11 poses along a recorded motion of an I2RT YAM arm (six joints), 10 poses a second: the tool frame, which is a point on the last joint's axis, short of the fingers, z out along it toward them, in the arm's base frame.
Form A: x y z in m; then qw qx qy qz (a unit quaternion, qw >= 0).
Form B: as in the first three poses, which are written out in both.
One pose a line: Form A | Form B
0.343 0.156 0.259 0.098 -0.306 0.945 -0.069 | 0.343 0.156 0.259 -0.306 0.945 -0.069 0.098
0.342 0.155 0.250 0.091 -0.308 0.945 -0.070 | 0.342 0.155 0.250 -0.308 0.945 -0.070 0.091
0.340 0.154 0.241 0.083 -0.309 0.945 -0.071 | 0.340 0.154 0.241 -0.309 0.945 -0.071 0.083
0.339 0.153 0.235 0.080 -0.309 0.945 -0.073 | 0.339 0.153 0.235 -0.309 0.945 -0.073 0.080
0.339 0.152 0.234 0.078 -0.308 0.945 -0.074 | 0.339 0.152 0.234 -0.308 0.945 -0.074 0.078
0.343 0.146 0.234 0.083 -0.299 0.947 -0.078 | 0.343 0.146 0.234 -0.299 0.947 -0.078 0.083
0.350 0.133 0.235 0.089 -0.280 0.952 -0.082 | 0.350 0.133 0.235 -0.280 0.952 -0.082 0.089
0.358 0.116 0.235 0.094 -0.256 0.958 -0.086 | 0.358 0.116 0.235 -0.256 0.958 -0.086 0.094
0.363 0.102 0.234 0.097 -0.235 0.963 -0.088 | 0.363 0.102 0.234 -0.235 0.963 -0.088 0.097
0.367 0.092 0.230 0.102 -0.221 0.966 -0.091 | 0.367 0.092 0.230 -0.221 0.966 -0.091 0.102
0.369 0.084 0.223 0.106 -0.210 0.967 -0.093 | 0.369 0.084 0.223 -0.210 0.967 -0.093 0.106
